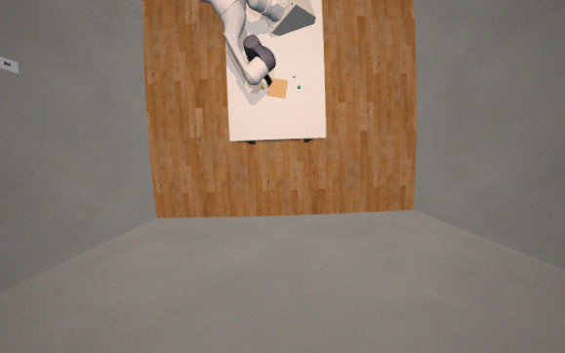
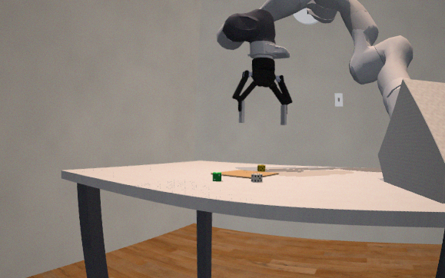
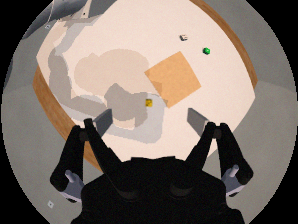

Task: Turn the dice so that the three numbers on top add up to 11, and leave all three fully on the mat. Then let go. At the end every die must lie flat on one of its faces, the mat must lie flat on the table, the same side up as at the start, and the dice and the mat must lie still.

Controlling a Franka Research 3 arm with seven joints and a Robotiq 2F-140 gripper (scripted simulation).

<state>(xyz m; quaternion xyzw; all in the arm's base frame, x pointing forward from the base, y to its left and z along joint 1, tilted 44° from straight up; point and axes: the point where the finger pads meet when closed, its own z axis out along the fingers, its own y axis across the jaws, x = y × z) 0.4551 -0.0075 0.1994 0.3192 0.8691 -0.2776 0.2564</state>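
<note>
Now: hand 10 mm to the left of the yellow die and 150 mm above it. Round my hand: white die (70 mm behind, 240 mm to the left, 150 mm below); green die (20 mm ahead, 270 mm to the left, 150 mm below); tan mat (10 mm ahead, 110 mm to the left, 160 mm below).
</note>
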